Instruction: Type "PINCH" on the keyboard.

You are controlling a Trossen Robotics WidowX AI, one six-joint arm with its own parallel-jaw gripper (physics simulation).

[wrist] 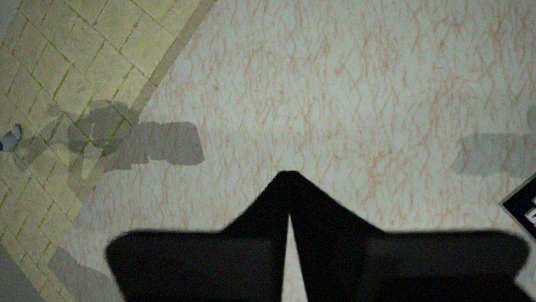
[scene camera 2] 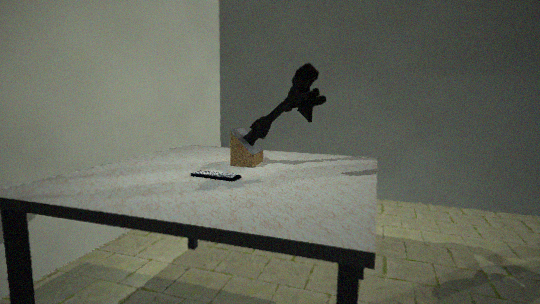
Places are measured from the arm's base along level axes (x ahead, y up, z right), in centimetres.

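Where they show: gripper, between the fingertips: (wrist: 287,178) (scene camera 2: 310,122); arm's base, origin of its link: (scene camera 2: 248,140).
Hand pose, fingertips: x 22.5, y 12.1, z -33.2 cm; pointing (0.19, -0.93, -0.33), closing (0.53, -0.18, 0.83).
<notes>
Each offset is from my fingertips to the top centre of the thing. "*": to the spot under its first point. Level surfaces: height alone.
The keyboard {* dx +12.6, dy -23.2, dz +38.8 cm} (scene camera 2: 216,175) is a dark slab with pale keys. It lies flat on the table in front of the arm's base. In the wrist view a corner of the keyboard {* dx +10.6, dy -23.3, dz +30.6 cm} (wrist: 525,207) shows at the right edge; the rest is cut off and single letters cannot be read. My gripper (scene camera 2: 310,121) (wrist: 287,178) is shut, with its fingertips together and nothing between them. It points down and hangs high above the table, well to the right of the keyboard in the scene view.
The arm rises from a wooden wedge block (scene camera 2: 245,156) on the speckled table {dy -24.4 cm} (scene camera 2: 300,210). The table's edge and the tiled floor (wrist: 65,60) show at the left of the wrist view. A pale shoe (wrist: 11,138) shows at that view's left edge. Shadows fall across table and floor.
</notes>
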